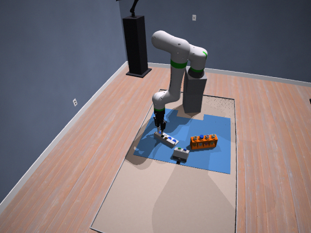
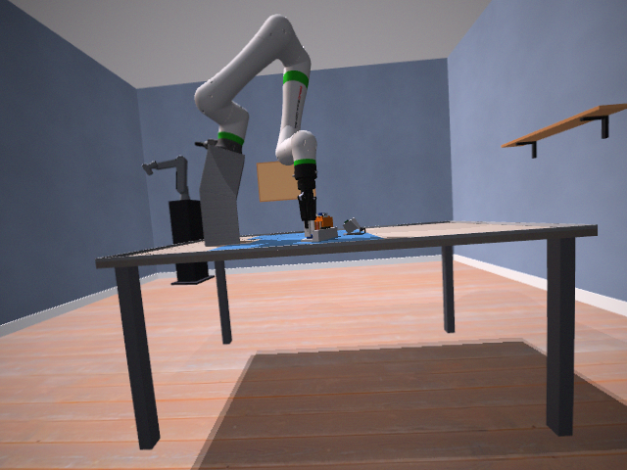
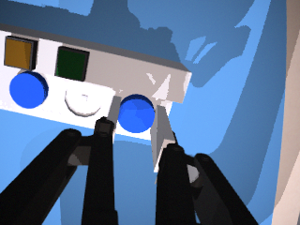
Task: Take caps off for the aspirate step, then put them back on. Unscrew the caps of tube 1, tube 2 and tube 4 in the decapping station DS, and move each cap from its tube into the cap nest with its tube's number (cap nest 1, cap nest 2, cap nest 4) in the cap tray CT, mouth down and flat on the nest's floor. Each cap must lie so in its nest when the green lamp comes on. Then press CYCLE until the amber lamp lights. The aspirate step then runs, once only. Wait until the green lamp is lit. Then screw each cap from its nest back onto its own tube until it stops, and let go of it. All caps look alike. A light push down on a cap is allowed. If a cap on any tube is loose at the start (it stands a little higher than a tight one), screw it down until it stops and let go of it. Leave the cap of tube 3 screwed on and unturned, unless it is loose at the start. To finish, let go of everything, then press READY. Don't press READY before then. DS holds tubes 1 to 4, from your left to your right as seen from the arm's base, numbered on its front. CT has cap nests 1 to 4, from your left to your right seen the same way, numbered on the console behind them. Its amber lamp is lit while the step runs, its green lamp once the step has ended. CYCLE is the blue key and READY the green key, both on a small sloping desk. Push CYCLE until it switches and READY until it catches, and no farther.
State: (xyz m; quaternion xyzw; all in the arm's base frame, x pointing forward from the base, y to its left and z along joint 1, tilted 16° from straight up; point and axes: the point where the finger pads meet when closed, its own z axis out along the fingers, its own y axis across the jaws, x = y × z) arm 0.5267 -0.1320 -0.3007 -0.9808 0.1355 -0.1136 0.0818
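Right now the blue key is 14 cm ahead of my hand, 28 cm to the left of it and 1 cm above it. Round my hand: green key (14 cm ahead, 24 cm to the left, 1 cm above); then small sloping desk (16 cm ahead, 26 cm to the left).
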